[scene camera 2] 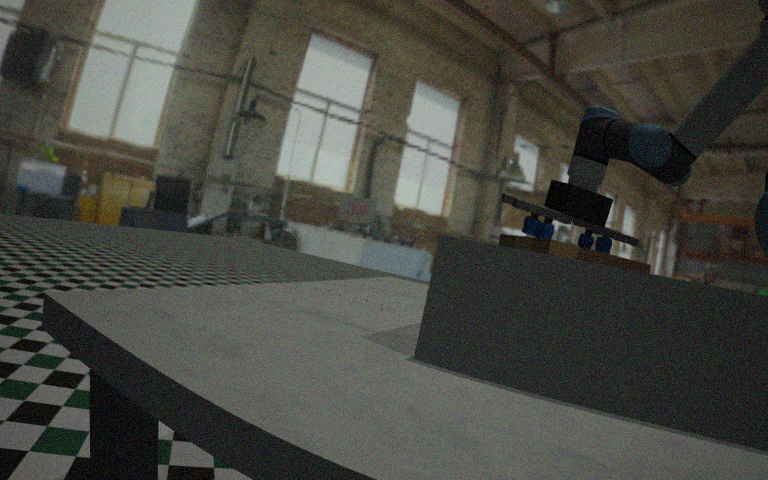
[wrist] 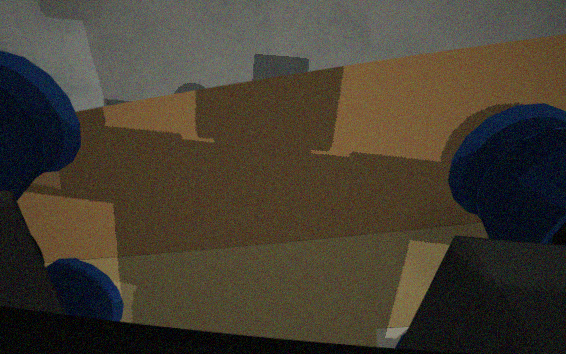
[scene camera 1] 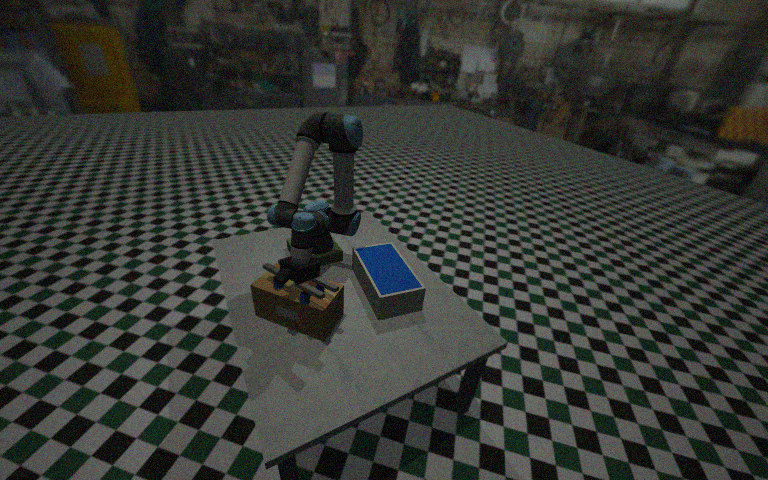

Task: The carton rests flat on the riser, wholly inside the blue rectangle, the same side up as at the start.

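Seen in the pictures: hand at its tool point: (wrist: 259, 237) (scene camera 1: 298, 290); arm's base at its link origin: (scene camera 1: 318, 245).
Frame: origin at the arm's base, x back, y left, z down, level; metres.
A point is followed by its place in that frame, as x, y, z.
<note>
The brown carton (scene camera 1: 296, 312) {-0.410, -0.311, -0.045} (scene camera 2: 580, 251) {-0.362, -0.161, -0.092} (wrist: 275, 182) {-0.370, -0.297, -0.100} sits at table level, left of the grey riser (scene camera 1: 399, 306) {-0.557, 0.062, 0.005} (scene camera 2: 554, 320) {-0.474, 0.203, -0.011}. The riser's top bears the blue rectangle (scene camera 1: 387, 269) {-0.406, 0.114, -0.064}, which has nothing on it. My suction gripper (scene camera 1: 298, 284) {-0.368, -0.278, -0.102} (scene camera 2: 568, 230) stands on the carton's top face, its blue cups (wrist: 485, 171) pressed against the cardboard. In the second scene view the riser hides most of the carton; only its top edge shows. I cannot tell whether the carton's base touches the table.
The grey table (scene camera 1: 374, 371) {-0.713, -0.177, 0.056} (scene camera 2: 271, 350) {-0.694, 0.252, 0.056} carries the arm's base (scene camera 1: 322, 222) behind the carton. The table's edges drop to a checkered floor (scene camera 1: 554, 258) in front and to the right.
</note>
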